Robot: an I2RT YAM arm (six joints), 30 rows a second.
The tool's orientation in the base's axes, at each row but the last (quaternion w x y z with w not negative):
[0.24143 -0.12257 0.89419 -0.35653]
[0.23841 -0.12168 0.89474 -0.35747]
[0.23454 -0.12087 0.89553 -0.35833]
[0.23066 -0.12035 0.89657 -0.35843]
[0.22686 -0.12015 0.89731 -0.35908]
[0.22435 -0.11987 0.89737 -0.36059]
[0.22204 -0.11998 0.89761 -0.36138]
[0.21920 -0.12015 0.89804 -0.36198]
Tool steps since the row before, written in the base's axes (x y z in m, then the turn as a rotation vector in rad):
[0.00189 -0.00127 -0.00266 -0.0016 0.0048 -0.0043]
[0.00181 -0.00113 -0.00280 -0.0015 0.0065 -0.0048]
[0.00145 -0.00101 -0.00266 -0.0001 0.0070 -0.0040]
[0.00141 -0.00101 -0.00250 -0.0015 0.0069 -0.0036]
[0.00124 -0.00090 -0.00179 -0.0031 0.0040 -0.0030]
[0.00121 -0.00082 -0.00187 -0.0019 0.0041 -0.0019]
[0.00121 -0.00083 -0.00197 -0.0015 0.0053 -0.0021]
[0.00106 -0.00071 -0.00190 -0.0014 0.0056 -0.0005]
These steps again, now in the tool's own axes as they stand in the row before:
[-0.00020 0.00086 0.00339 0.0010 0.0065 -0.0009]
[-0.00016 0.00106 0.00335 0.0004 0.0081 -0.0015]
[0.00003 0.00107 0.00301 -0.0013 0.0078 -0.0016]
[-0.00002 0.00095 0.00289 -0.0002 0.0075 -0.0025]
[-0.00016 0.00054 0.00229 0.0021 0.0051 -0.0020]
[-0.00015 0.00066 0.00227 0.0007 0.0043 -0.0021]
[-0.00013 0.00073 0.00234 0.0000 0.0053 -0.0025]
[-0.00008 0.00077 0.00215 -0.0007 0.0044 -0.0037]

